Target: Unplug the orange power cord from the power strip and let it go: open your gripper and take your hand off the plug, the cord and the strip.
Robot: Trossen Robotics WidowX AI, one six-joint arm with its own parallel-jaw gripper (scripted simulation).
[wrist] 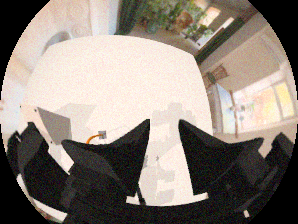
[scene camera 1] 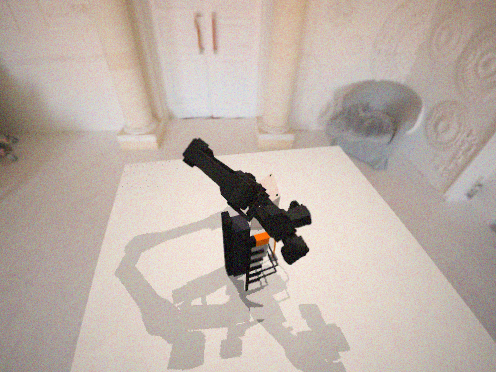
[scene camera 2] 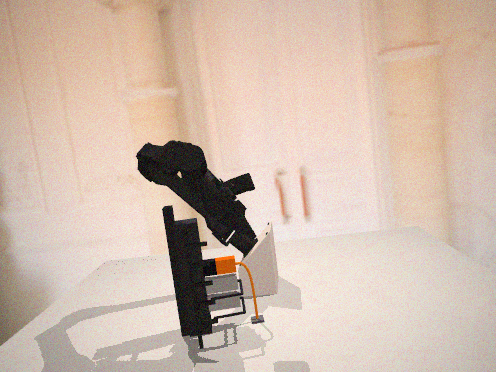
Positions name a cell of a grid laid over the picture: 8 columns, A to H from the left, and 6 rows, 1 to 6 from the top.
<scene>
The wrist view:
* my gripper: E4
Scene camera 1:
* my gripper: E5
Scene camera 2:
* my gripper: E4
</scene>
